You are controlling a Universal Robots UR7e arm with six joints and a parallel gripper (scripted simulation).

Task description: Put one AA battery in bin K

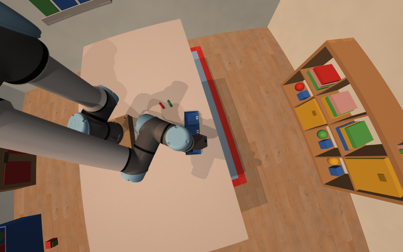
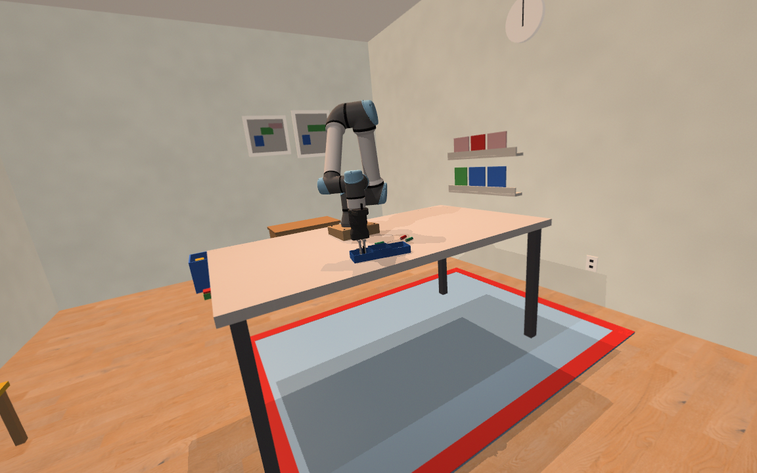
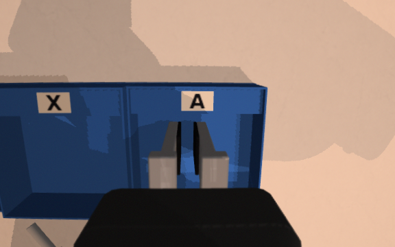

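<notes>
Now: hand 20 mm short of the blue bin row, 70 mm to the right of it and 20 mm above it. The rest, counted from my hand: green-and-white block 70 mm behind, 100 mm to the left, 30 mm below; grey bolt 50 mm behind, 140 mm to the left, 30 mm below; black nut 120 mm behind, 60 mm to the left, 30 mm below.
</notes>
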